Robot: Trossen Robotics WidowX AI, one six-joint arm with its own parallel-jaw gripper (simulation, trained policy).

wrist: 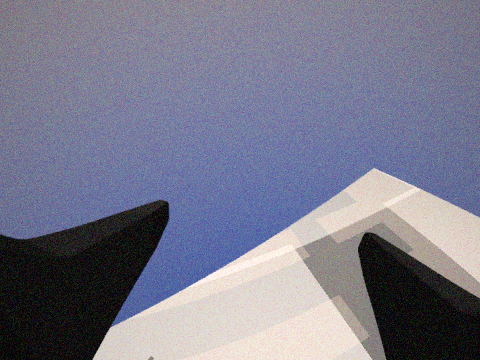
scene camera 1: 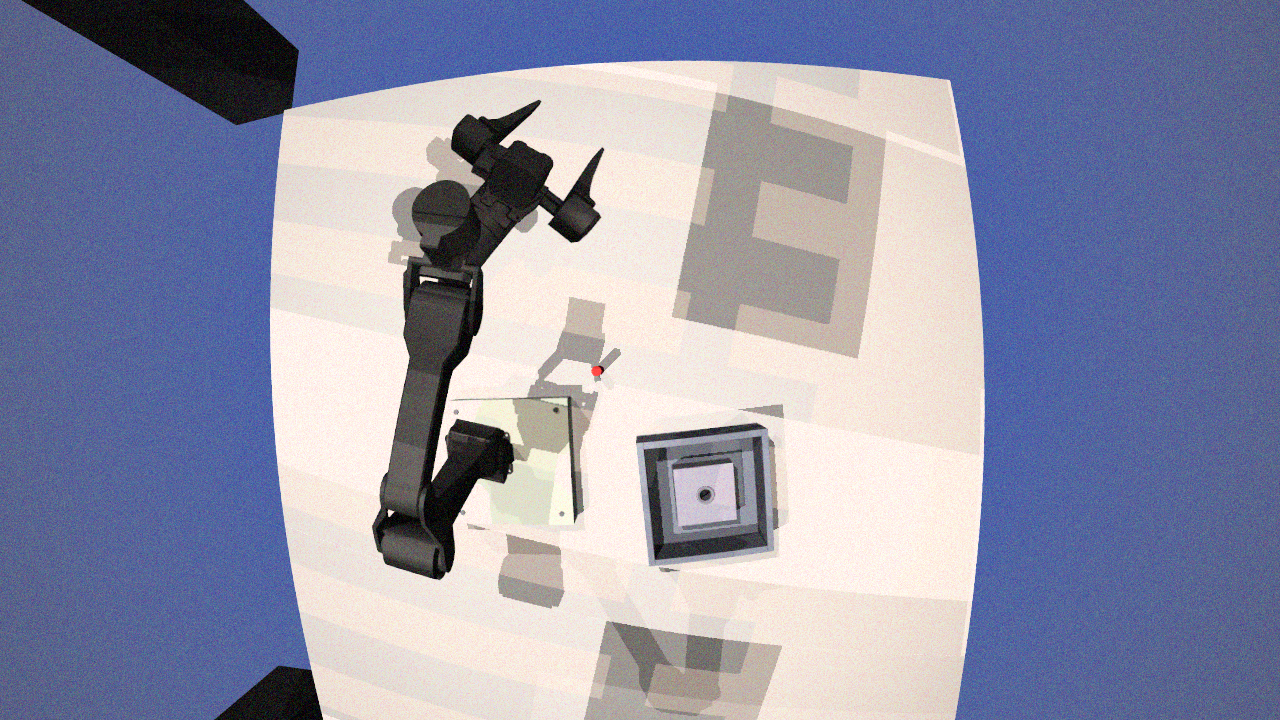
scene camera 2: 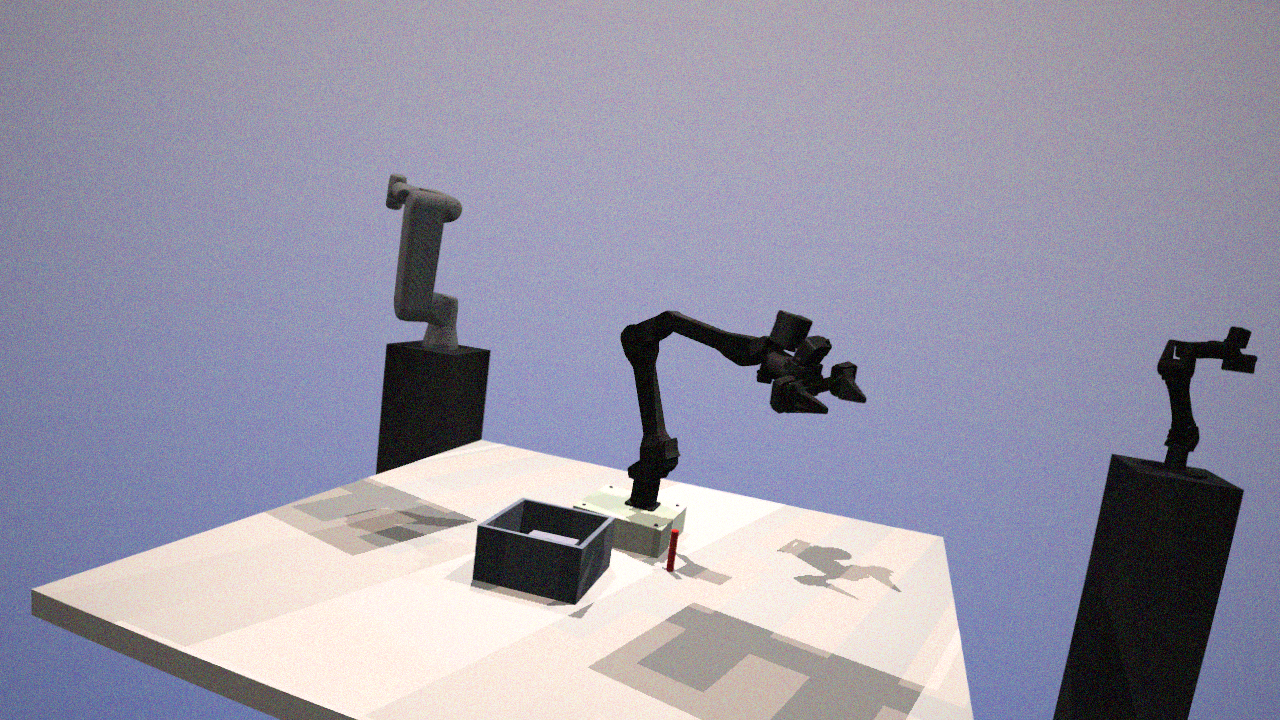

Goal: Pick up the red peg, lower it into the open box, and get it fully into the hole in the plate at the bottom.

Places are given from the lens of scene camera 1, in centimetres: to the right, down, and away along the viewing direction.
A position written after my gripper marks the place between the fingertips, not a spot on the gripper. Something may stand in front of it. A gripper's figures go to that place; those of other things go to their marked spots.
my gripper (scene camera 1: pixel 570 124): -8, -26, 71
dark grey box (scene camera 1: pixel 746 445): 17, 13, 108
light grey plate (scene camera 1: pixel 689 479): 7, 18, 103
